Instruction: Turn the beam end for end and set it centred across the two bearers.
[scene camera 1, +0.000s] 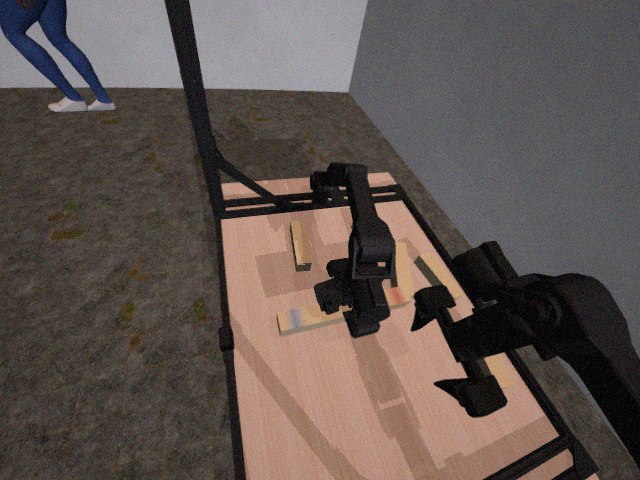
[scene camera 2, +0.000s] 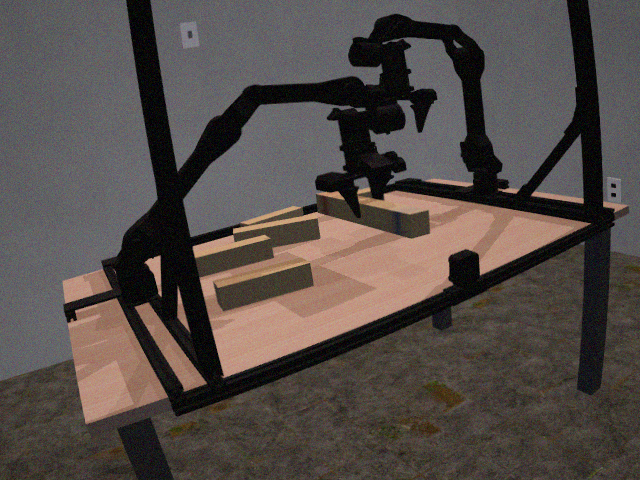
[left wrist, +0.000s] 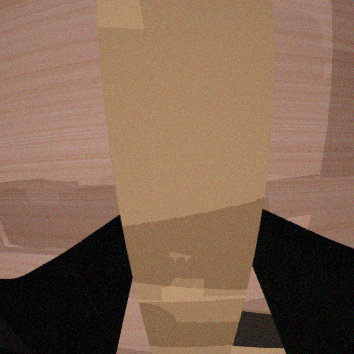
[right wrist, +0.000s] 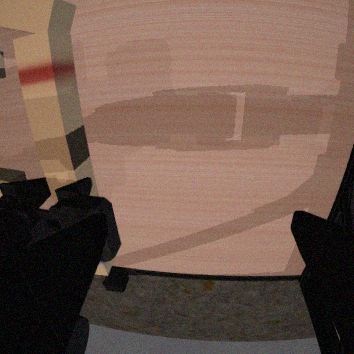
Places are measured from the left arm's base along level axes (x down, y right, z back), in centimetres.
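Pixels of known places: left gripper, fingertip midpoint: (scene camera 1: 344, 311) (scene camera 2: 368, 214) (left wrist: 188, 214) (right wrist: 74, 178); right gripper, fingertip midpoint: (scene camera 1: 423, 355) (scene camera 2: 404, 133) (right wrist: 201, 222); left arm's base, link origin: (scene camera 1: 319, 198) (scene camera 2: 140, 299); right arm's base, link origin: (scene camera 2: 486, 193).
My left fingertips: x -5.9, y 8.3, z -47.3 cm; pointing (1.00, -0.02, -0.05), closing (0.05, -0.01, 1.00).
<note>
Ahead of a thing's pixels: the offset from my left fingertips to its middle. Level surfaces: height alone.
The long pale beam @[dz +0.0, dx -0.6, dy -0.5 cm] (scene camera 1: 310, 316) (scene camera 2: 379, 219) (left wrist: 195, 125) (right wrist: 44, 112) has a blue band near one end and a red band near the other. In scene camera 1 blue is at the left, red at the right; in scene camera 2 red is at the left, blue at the right. My left gripper (scene camera 2: 369, 206) (left wrist: 188, 214) is shut on its middle and holds it roughly level above the table. My right gripper (scene camera 1: 424, 356) (right wrist: 201, 222) is open and empty, higher up. Shorter plain blocks @[dz +26.5, dx +5.6, dy +4.4 cm] (scene camera 1: 300, 245) (scene camera 2: 263, 288) @[dz +10.5, dx +5.3, dy -24.1 cm] (scene camera 2: 279, 232) lie nearby; which are the bearers I cannot tell.
More plain blocks @[dz +24.1, dx +5.6, dy -17.8 cm] (scene camera 2: 237, 254) @[dz +5.9, dx +5.6, dy -36.2 cm] (scene camera 1: 439, 273) @[dz -20.9, dx +5.4, dy -35.0 cm] (scene camera 1: 498, 369) lie on the table @[dx +7.8 cm] (scene camera 1: 289, 392) (scene camera 2: 268, 341). The left arm hides some of them in scene camera 1. Black frame rails (scene camera 2: 330, 353) edge the table, with upright posts (scene camera 2: 155, 129) at its corners.
</note>
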